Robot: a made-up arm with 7 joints.
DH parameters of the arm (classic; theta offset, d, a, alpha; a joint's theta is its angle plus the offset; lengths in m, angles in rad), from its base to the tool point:
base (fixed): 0 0.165 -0.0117 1.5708
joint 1: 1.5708 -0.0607 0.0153 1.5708
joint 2: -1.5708 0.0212 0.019 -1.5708
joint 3: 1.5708 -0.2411 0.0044 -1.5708
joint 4: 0 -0.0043 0.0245 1.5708
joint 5: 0 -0.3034 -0.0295 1.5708
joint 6: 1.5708 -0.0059 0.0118 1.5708
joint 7: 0.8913 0 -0.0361 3.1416
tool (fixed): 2.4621 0.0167 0 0
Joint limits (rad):
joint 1: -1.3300..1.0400
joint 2: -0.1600..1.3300
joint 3: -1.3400..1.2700
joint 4: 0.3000..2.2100
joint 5: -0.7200..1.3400
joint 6: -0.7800..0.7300
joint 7: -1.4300..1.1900
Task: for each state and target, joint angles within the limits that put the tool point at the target. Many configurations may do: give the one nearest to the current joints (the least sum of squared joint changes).
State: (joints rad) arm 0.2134 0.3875 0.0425 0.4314 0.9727 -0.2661 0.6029
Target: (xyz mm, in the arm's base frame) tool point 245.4 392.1 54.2
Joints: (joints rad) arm 0.1035 0.6571 0.5274 1.1663 1.0303 -0.2953 0.8013
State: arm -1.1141 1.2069 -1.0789 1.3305 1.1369 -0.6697 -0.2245
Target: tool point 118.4 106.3 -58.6
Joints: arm -0.6320 1.3300 -0.6620 2.0740 1.1126 -0.7800 -0.0721
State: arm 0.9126 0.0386 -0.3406 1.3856 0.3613 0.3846 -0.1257
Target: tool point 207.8 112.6 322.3
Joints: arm 0.7177 0.0825 0.1400 2.1392 0.4883 0.2921 -0.0207
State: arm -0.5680 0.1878 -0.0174 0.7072 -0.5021 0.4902 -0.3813
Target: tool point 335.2 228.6 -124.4
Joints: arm 0.0902 0.3990 0.1243 1.1628 -0.4443 0.4647 -0.4088
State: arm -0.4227 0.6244 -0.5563 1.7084 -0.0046 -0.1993 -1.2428
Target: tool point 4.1 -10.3 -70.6
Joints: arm -0.7920 0.9109 -0.9185 2.1301 -0.0861 -0.2999 -1.2321
